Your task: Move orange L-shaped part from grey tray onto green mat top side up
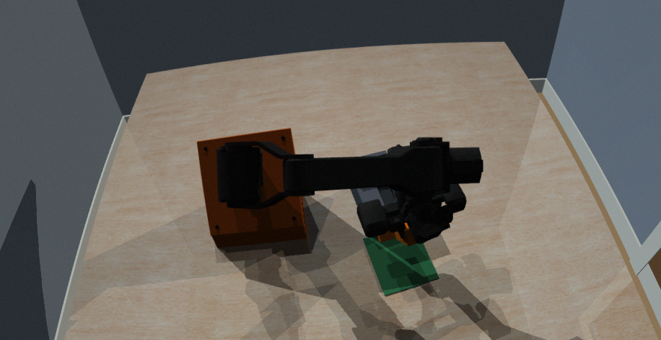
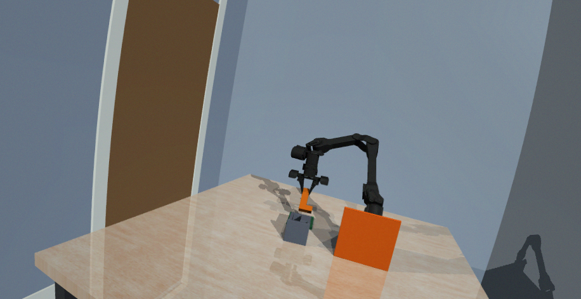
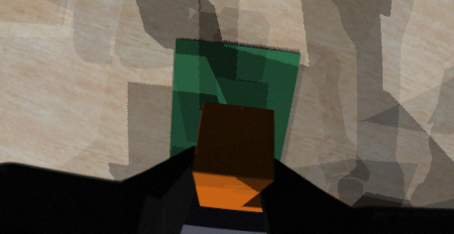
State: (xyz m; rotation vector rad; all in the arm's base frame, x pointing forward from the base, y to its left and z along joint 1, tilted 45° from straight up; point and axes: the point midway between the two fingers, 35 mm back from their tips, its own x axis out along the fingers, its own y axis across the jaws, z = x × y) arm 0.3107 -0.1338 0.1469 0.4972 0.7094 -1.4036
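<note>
Now: the green mat 1 cm behind my gripper tip, 2 cm to the left of it and 14 cm below it. From my gripper tip the other things lie so: orange L-shaped part 2 cm behind, 3 cm to the left, 3 cm below.
</note>
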